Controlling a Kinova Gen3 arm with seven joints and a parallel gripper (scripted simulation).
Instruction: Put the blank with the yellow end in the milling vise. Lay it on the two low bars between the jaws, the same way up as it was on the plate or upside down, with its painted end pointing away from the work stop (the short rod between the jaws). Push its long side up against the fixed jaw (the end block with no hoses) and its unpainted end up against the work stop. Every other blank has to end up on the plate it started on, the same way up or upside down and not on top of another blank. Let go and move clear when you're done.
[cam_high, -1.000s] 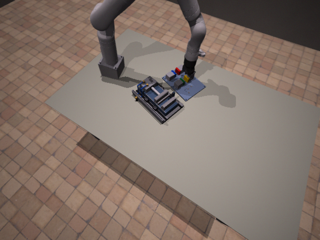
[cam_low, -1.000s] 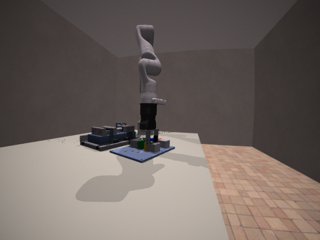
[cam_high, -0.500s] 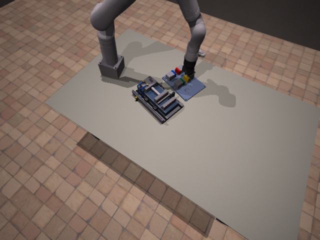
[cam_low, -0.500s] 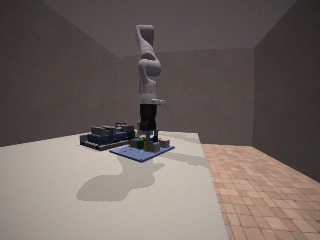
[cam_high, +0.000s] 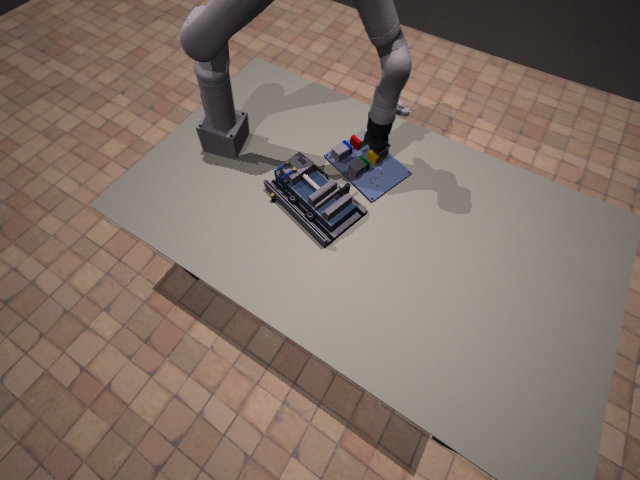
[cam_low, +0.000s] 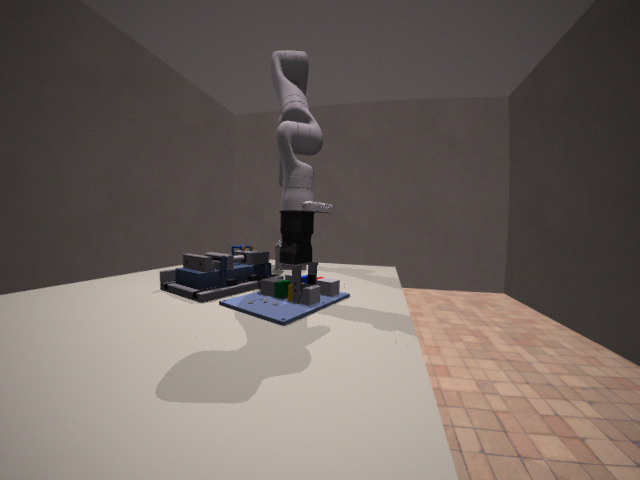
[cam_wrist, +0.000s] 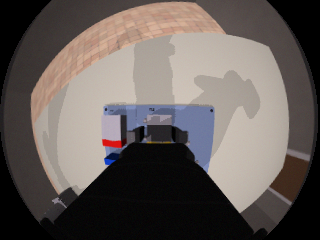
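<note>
Now: hand 20 mm above the yellow-ended blank. From my hand the other things lie so: green-ended blank: 10 mm behind, 90 mm to the right, 20 mm below; red-ended blank: 90 mm behind, 20 mm to the left, 20 mm below; blue plate: 10 mm behind, 40 mm to the right, 40 mm below.
</note>
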